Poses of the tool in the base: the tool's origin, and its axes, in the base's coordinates. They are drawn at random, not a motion.
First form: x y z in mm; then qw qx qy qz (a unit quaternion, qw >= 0).
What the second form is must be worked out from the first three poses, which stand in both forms.
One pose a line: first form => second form
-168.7, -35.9, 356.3, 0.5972, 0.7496, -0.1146, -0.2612 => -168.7, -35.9, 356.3, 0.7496, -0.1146, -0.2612, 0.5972
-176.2, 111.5, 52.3, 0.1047, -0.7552, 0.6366, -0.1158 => -176.2, 111.5, 52.3, -0.7552, 0.6366, -0.1158, 0.1047
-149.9, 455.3, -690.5, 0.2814, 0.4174, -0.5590, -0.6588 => -149.9, 455.3, -690.5, 0.4174, -0.5590, -0.6588, 0.2814
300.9, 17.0, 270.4, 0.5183, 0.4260, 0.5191, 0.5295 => 300.9, 17.0, 270.4, 0.4260, 0.5191, 0.5295, 0.5183
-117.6, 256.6, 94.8, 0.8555, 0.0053, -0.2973, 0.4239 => -117.6, 256.6, 94.8, 0.0053, -0.2973, 0.4239, 0.8555
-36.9, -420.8, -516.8, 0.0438, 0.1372, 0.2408, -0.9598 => -36.9, -420.8, -516.8, 0.1372, 0.2408, -0.9598, 0.0438
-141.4, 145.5, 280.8, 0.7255, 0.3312, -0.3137, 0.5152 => -141.4, 145.5, 280.8, 0.3312, -0.3137, 0.5152, 0.7255
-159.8, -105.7, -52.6, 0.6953, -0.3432, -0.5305, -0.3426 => -159.8, -105.7, -52.6, -0.3432, -0.5305, -0.3426, 0.6953
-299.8, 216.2, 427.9, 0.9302, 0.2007, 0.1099, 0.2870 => -299.8, 216.2, 427.9, 0.2007, 0.1099, 0.2870, 0.9302
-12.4, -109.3, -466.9, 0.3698, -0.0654, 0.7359, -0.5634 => -12.4, -109.3, -466.9, -0.0654, 0.7359, -0.5634, 0.3698
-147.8, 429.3, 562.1, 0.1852, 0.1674, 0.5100, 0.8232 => -147.8, 429.3, 562.1, 0.1674, 0.5100, 0.8232, 0.1852
